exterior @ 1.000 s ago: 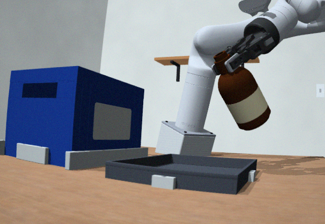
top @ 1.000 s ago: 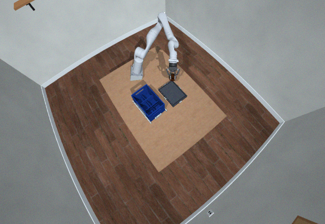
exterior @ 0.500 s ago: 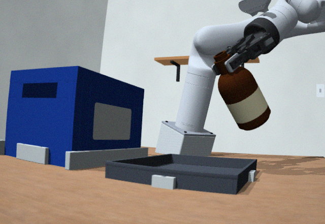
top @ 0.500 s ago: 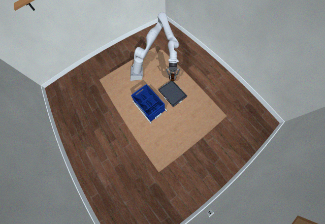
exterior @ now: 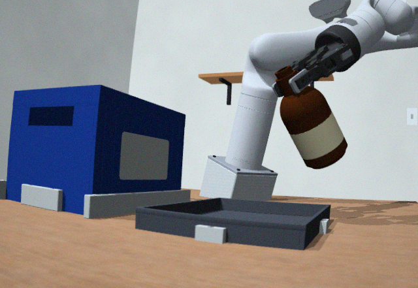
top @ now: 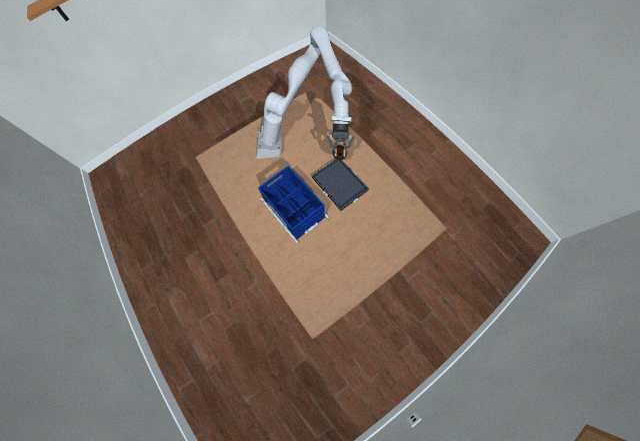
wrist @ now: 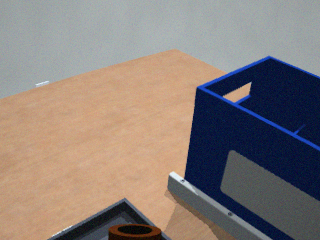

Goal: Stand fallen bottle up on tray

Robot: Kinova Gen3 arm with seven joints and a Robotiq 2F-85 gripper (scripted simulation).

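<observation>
Now: hand 2 cm past the brown bottle, 2 cm to the right of it and 4 cm above it. The rest, counted from my hand: blue crate: 1 cm behind, 32 cm to the right, 12 cm below; tray: 5 cm ahead, 4 cm to the right, 19 cm below.
</observation>
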